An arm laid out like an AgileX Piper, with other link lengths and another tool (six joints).
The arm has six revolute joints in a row. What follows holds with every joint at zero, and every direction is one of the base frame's.
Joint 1 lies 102.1 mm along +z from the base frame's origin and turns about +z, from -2.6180 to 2.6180 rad.
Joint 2 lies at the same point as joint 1 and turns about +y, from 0.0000 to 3.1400 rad.
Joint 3 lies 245.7 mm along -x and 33.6 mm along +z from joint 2 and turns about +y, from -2.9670 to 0.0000 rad.
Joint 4 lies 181.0 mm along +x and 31.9 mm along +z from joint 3 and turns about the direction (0.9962, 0, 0.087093), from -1.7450 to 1.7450 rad.
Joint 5 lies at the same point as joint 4 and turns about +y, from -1.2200 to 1.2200 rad.
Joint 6 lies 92.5 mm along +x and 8.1 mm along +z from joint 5 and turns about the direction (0.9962, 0, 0.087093), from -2.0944 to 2.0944 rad.
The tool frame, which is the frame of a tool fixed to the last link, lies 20.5 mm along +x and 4.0 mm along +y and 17.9 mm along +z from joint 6; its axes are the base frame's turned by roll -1.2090, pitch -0.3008 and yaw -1.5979 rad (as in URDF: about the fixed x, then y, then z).
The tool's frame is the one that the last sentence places.
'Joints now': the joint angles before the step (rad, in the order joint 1, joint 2, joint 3, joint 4, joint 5, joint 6). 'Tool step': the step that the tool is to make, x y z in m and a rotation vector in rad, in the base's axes. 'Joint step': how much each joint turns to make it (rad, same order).
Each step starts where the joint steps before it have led.
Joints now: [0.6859, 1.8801, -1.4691, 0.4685, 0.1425, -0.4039]
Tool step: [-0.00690, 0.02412, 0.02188, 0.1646, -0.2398, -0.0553]
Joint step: [0.1025, 0.0337, 0.0069, -0.0175, -0.3664, 0.0331]
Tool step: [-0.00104, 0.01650, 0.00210, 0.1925, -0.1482, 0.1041]
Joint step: [0.0024, 0.0858, 0.0000, -0.4624, -0.3042, 0.4769]
